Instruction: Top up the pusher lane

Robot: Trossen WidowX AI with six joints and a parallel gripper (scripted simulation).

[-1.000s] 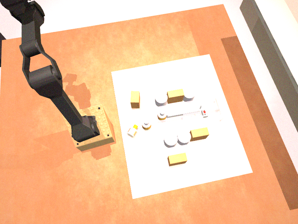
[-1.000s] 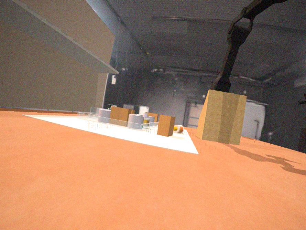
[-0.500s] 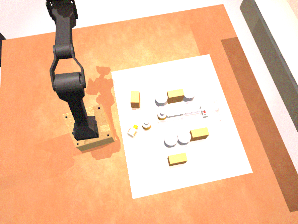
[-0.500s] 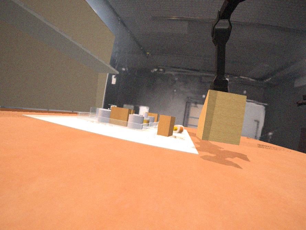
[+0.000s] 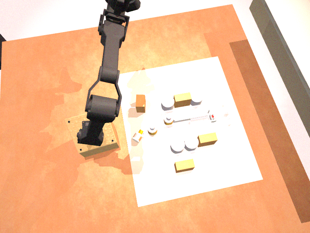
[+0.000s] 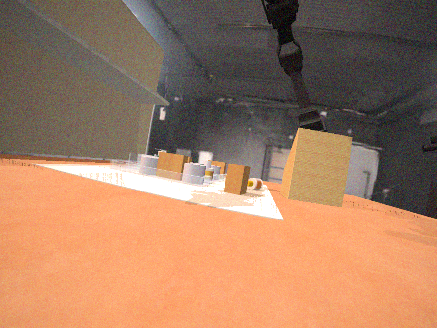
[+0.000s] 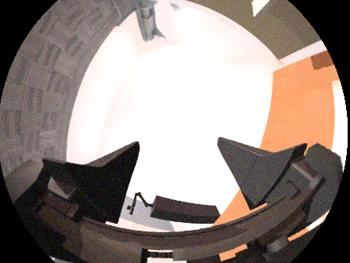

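Right now my gripper tip is 45 cm above the orange-brown block, 29 cm to the left of it and 1 cm short of it. Also, from my gripper tip: red dot 42 cm below, 40 cm to the right, 32 cm ahead; then clear sprung lane 47 cm below, 39 cm to the right, 28 cm ahead.
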